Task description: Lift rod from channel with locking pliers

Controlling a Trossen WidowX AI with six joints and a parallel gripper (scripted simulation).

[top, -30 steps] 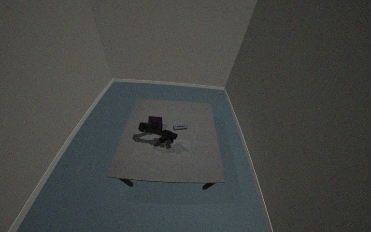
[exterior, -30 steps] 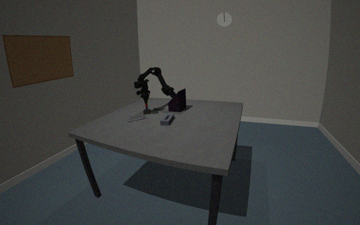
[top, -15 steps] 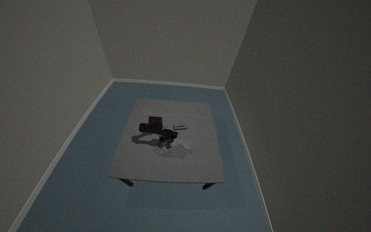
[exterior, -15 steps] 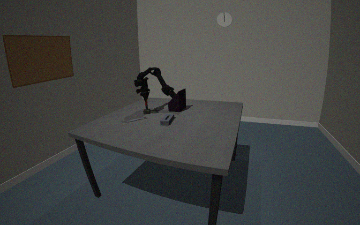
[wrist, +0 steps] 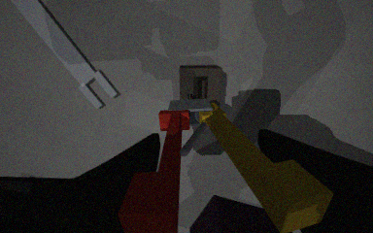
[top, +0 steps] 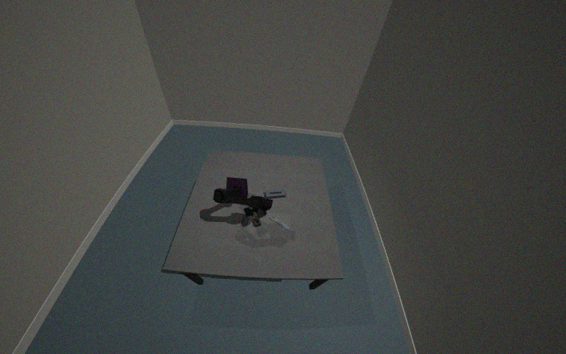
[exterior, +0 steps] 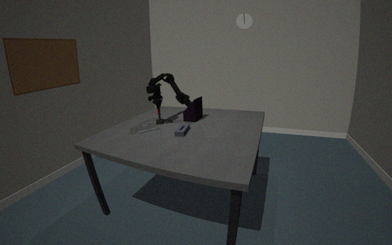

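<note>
Right now my gripper tip is 27 cm to the right of the channel block, 18 cm short of it and 12 cm above it. From my gripper tip the other things lie so: yellow handle (2 cm behind); holster block (12 cm below).
</note>
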